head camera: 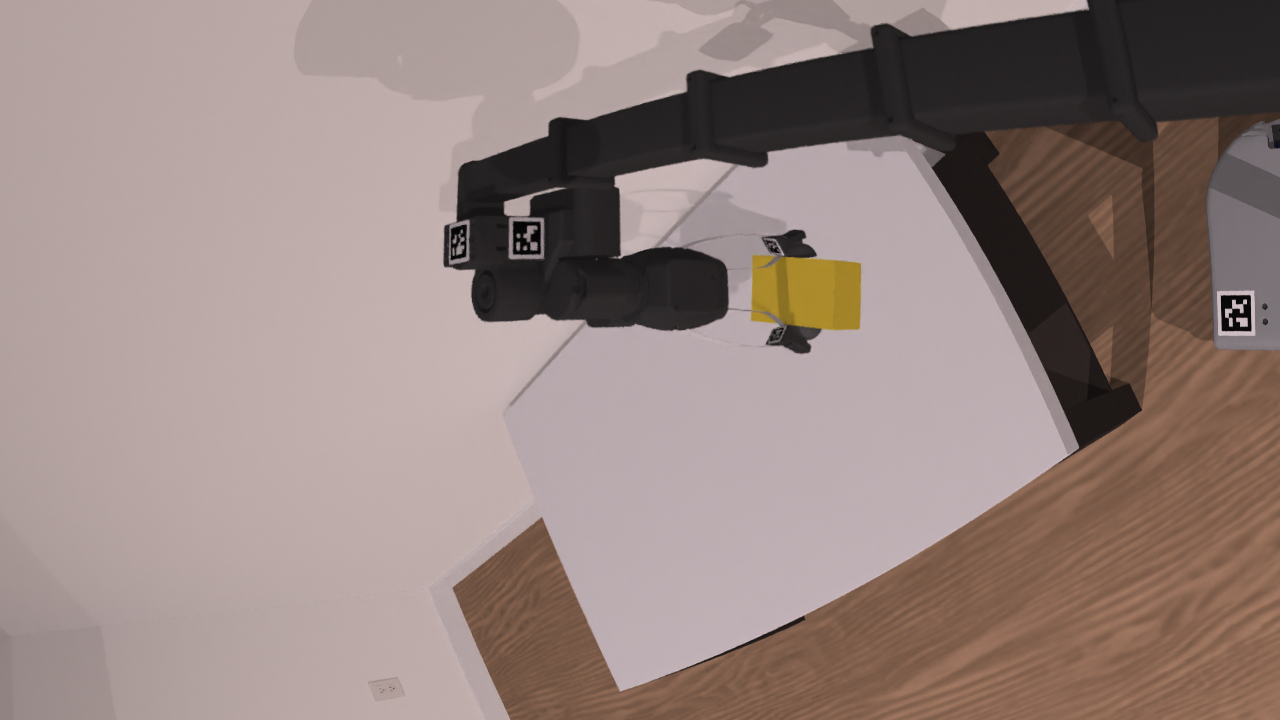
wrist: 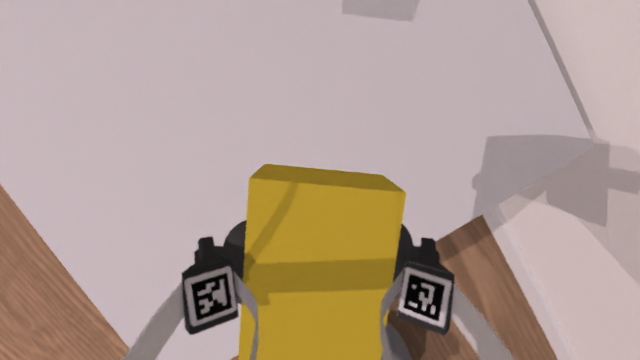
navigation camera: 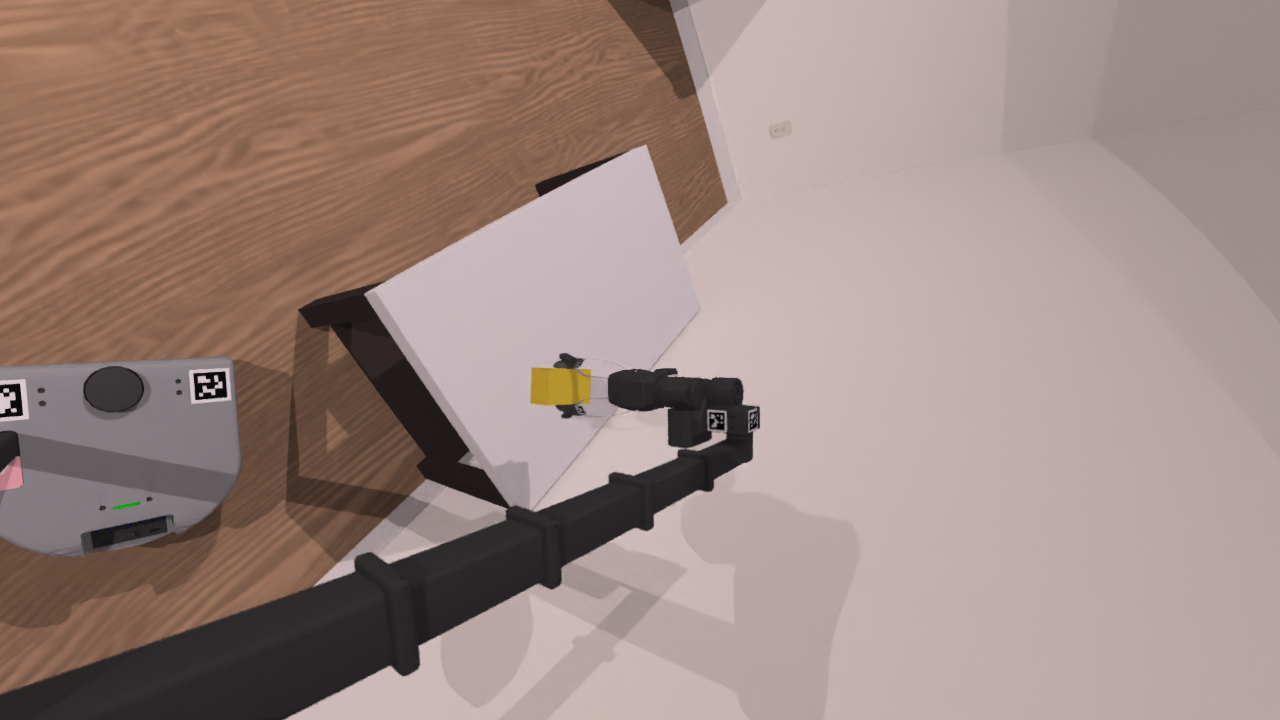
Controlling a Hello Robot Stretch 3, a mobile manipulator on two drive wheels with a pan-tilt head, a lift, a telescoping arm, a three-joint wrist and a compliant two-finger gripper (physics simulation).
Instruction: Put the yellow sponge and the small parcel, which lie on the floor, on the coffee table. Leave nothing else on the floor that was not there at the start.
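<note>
The yellow sponge is a yellow block held between the two fingertips of my gripper, which is shut on it. Gripper and sponge are over the white top of the coffee table, near its dark-framed end in the head and navigation views. In the wrist view the sponge is seen from above with the table top behind it; the height between them is hard to tell. The small parcel does not show in these views.
My extended arm reaches along the wall side, past the table's end. My grey base stands on the wooden floor beyond that end. The pale wall runs behind the table.
</note>
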